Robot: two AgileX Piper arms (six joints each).
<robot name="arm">
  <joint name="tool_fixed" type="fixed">
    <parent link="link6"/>
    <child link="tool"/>
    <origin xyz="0 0 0"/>
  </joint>
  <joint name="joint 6" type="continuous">
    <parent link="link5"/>
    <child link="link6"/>
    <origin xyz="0 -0.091 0" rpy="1.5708 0 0"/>
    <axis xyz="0 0 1"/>
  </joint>
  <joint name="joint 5" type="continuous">
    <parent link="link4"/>
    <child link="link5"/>
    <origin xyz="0 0 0" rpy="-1.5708 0 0"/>
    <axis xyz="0 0 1"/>
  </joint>
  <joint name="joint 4" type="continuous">
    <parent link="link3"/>
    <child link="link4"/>
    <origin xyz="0.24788 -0.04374 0" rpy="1.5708 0 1.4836"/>
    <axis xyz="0 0 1"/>
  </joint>
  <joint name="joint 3" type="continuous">
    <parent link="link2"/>
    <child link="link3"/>
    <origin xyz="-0.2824 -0.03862 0"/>
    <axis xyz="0 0 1"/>
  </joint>
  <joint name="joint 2" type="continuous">
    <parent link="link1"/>
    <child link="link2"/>
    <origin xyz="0 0 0" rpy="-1.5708 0 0"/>
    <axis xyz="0 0 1"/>
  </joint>
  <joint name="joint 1" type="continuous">
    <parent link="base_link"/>
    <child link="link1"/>
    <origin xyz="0 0 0.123"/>
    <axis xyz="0 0 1"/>
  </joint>
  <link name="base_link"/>
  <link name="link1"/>
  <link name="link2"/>
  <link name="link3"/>
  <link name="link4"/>
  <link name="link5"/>
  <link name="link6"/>
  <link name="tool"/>
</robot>
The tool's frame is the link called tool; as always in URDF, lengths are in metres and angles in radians. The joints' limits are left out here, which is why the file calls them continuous.
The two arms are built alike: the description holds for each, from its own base.
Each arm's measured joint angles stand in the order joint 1, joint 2, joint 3, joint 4, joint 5, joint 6.
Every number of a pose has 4 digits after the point. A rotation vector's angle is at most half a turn.
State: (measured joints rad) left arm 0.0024 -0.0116 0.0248 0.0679 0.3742 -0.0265; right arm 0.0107 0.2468 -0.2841 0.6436 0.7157 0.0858
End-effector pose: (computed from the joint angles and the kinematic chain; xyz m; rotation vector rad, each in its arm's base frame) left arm 0.0525 0.0024 0.1720 0.0150 1.8704 0.0502; right arm 0.0554 0.0364 0.2435 0.3599 2.0752 0.7893
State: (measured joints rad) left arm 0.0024 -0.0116 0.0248 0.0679 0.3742 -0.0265; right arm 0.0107 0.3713 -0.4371 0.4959 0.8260 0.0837
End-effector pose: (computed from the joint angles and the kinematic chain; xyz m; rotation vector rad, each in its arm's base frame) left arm 0.0525 0.0024 0.1720 0.0150 1.8704 0.0502; right arm 0.0649 0.0325 0.2726 0.2604 2.1920 0.6407
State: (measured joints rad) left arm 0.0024 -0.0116 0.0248 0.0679 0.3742 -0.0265; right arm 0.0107 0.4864 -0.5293 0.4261 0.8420 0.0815
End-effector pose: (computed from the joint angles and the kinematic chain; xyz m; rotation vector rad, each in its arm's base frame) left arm 0.0525 0.0024 0.1720 0.0150 1.8704 0.0502; right arm 0.0820 0.0289 0.2900 0.2375 2.2440 0.5587
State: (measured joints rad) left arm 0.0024 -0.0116 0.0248 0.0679 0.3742 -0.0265; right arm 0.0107 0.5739 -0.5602 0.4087 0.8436 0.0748
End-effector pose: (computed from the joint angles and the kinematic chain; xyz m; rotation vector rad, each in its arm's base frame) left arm 0.0525 0.0024 0.1720 0.0150 1.8704 0.0502; right arm 0.0969 0.0281 0.2913 0.2409 2.3037 0.5337
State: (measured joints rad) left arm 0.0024 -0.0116 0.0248 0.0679 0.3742 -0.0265; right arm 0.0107 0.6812 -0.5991 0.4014 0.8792 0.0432
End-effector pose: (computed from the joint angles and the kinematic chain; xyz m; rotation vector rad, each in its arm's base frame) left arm 0.0525 0.0024 0.1720 0.0150 1.8704 0.0502; right arm 0.1136 0.0286 0.2899 0.2147 2.4067 0.5146
